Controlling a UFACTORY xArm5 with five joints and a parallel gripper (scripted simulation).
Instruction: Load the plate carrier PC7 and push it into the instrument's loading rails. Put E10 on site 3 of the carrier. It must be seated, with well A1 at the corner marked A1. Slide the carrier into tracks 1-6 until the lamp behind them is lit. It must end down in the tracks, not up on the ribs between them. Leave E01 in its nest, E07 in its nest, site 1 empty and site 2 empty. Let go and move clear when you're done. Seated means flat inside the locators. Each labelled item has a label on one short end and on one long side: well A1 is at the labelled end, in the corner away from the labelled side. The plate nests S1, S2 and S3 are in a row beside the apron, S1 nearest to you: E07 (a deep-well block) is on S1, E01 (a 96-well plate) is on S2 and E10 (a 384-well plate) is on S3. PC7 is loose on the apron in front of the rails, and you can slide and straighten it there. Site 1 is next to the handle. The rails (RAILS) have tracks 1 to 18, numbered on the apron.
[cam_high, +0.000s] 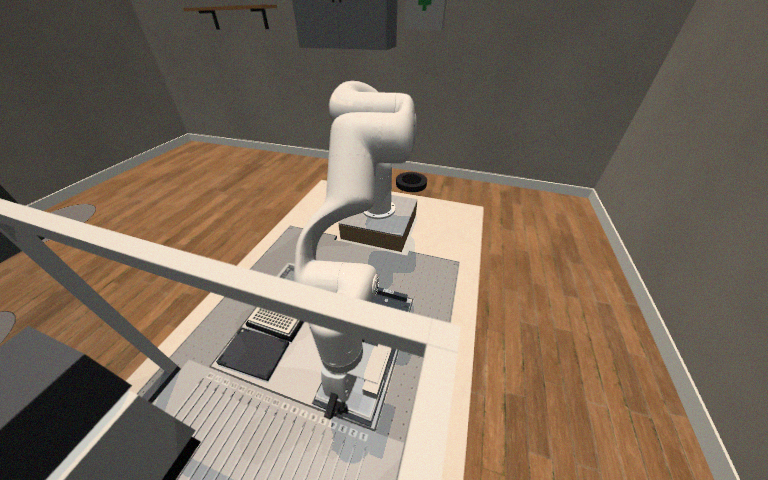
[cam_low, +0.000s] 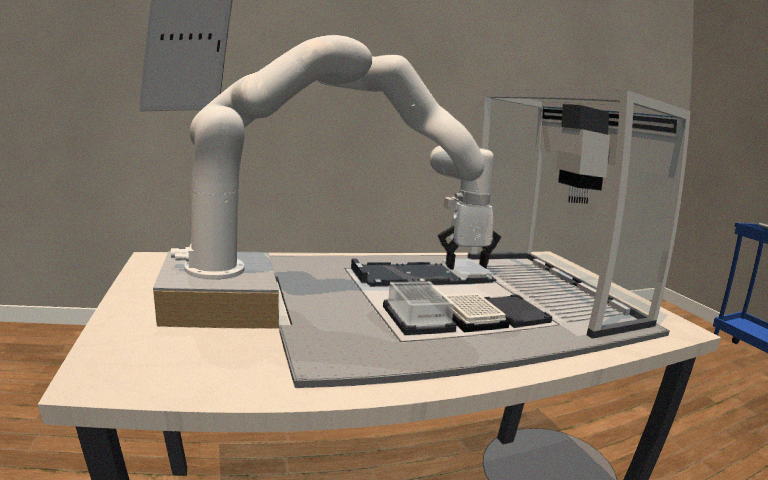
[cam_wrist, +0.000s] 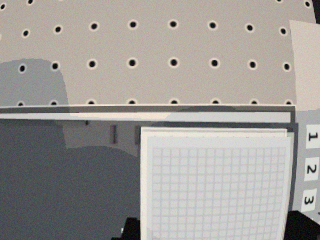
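Right now the 384-well plate E10 is 10 mm below my hand. From my hand the other things lie so: 96-well plate E01 (260 mm to the right, 110 mm behind, 10 mm below); then plate nest S3 (260 mm to the right, 20 mm below); then plate carrier PC7 (110 mm behind, 10 mm below).
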